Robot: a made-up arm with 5 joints.
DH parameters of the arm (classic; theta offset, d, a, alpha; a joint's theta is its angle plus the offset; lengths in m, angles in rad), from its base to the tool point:
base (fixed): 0 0 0.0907 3.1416
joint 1: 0 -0.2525 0.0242 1.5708
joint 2: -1.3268 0 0.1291 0
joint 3: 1.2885 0 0.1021 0
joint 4: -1.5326 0.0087 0 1.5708
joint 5: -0.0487 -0.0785 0 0
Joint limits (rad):
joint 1: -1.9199..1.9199
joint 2: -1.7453..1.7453
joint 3: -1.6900..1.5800
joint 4: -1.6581..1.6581
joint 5: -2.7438..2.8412
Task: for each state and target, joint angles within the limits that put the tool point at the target. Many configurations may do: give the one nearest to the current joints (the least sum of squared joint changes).
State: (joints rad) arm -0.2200 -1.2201 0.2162 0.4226 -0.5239
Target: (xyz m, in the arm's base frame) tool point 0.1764 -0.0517 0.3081
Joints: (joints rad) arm 0.6298 -0.9861 0.9292 0.7354 -0.5239
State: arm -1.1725 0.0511 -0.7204 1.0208 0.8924
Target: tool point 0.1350 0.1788 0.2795
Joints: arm -1.2807 0.2157 -0.0773 1.4205 0.8924
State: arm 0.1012 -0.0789 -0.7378 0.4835 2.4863
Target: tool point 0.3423 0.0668 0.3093
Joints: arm -0.2261 0.3630 -0.3354 0.6686 2.4863
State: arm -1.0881 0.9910 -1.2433 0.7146 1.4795
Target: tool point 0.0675 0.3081 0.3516
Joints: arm -1.6178 0.8936 -1.3648 0.5337 1.4795
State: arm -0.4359 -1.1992 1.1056 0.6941 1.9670
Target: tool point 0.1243 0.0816 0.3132
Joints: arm -1.0815 -1.2082 1.0247 0.6509 1.9670
